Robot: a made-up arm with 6 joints. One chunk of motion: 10 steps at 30 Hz.
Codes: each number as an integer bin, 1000 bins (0 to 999) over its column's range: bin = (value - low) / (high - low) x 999, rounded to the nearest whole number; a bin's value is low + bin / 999 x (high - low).
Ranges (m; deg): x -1.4..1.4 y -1.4..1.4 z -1.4..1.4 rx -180..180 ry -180..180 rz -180..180
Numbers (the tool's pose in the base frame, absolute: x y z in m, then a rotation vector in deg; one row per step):
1: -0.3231 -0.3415 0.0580 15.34 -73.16 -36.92
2: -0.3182 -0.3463 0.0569 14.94 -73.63 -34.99
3: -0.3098 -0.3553 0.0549 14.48 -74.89 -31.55
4: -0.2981 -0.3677 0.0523 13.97 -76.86 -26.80
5: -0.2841 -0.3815 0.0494 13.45 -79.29 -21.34
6: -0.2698 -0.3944 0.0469 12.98 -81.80 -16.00
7: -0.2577 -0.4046 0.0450 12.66 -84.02 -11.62
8: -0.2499 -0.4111 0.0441 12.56 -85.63 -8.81
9: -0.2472 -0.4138 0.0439 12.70 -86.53 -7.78
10: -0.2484 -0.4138 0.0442 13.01 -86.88 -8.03
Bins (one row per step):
1: 384 378 520 542 296 397
2: 386 376 520 541 295 402
3: 389 373 519 540 292 412
4: 393 368 518 538 286 425
5: 398 363 517 537 279 440
6: 403 359 516 536 273 455
7: 408 355 516 535 266 467
8: 410 353 515 534 262 475
9: 411 352 515 535 259 478
10: 411 352 515 536 258 477

